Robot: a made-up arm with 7 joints. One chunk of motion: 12 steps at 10 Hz.
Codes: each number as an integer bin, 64 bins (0 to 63) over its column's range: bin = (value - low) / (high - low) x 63, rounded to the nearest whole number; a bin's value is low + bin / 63 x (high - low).
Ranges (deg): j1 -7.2..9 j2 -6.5..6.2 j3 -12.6..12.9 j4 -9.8..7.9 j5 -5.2..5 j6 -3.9..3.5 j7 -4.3..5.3
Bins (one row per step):
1: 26 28 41 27 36 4 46
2: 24 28 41 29 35 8 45
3: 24 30 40 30 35 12 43
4: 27 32 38 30 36 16 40
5: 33 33 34 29 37 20 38
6: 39 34 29 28 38 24 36
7: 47 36 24 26 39 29 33
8: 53 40 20 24 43 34 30
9: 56 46 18 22 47 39 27
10: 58 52 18 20 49 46 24
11: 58 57 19 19 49 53 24
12: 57 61 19 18 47 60 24
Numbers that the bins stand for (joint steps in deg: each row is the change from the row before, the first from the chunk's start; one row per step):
1: -0.514 -0.856 3.995 -2.214 0.629 -3.430 2.710
2: -1.029 -0.856 3.995 -1.652 0.467 -2.960 2.557
3: -1.029 -0.452 3.590 -1.371 0.467 -2.490 2.252
4: -0.257 -0.049 2.781 -1.371 0.629 -2.021 1.795
5: 1.286 0.152 1.162 -1.652 0.790 -1.551 1.490
6: 2.829 0.354 -0.862 -1.933 0.952 -1.081 1.186
7: 4.886 0.757 -2.886 -2.495 1.114 -0.494 0.729
8: 6.429 1.563 -4.505 -3.057 1.762 0.094 0.271
9: 7.200 2.773 -5.314 -3.619 2.410 0.681 -0.186
10: 7.714 3.983 -5.314 -4.181 2.733 1.503 -0.643
11: 7.714 4.990 -4.910 -4.462 2.733 2.325 -0.643
12: 7.457 5.797 -4.910 -4.743 2.410 3.148 -0.643

